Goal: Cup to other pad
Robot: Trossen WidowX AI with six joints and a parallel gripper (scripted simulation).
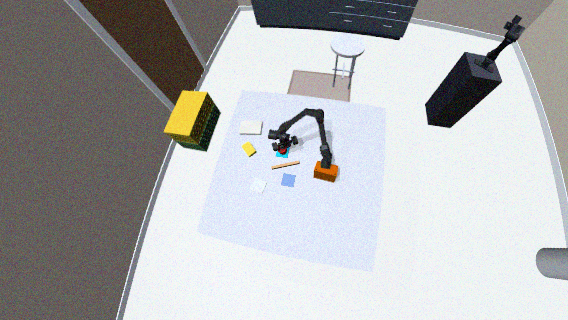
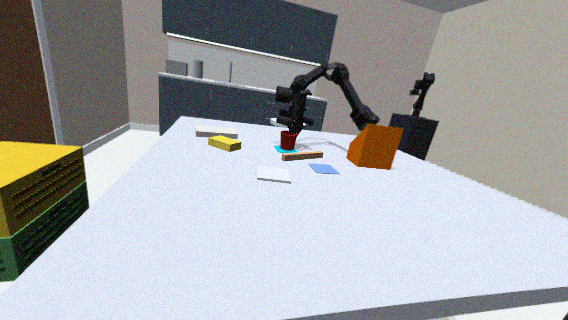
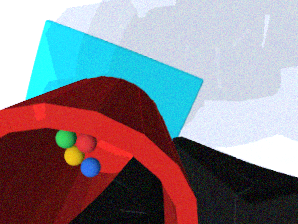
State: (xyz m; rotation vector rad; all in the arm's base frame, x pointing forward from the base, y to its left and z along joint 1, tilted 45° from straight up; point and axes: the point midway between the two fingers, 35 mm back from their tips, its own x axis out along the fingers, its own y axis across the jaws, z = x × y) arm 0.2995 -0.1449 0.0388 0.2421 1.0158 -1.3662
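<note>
The red cup lies 30 mm ahead of my gripper tip and 10 mm to the left of it. Also, from my gripper tip: yellow block (300 mm ahead, 30 mm to the left, 30 mm below); cyan pad (30 mm ahead, 10 mm to the left, 50 mm below); wooden stick (10 mm behind, 120 mm to the left, 40 mm below).
</note>
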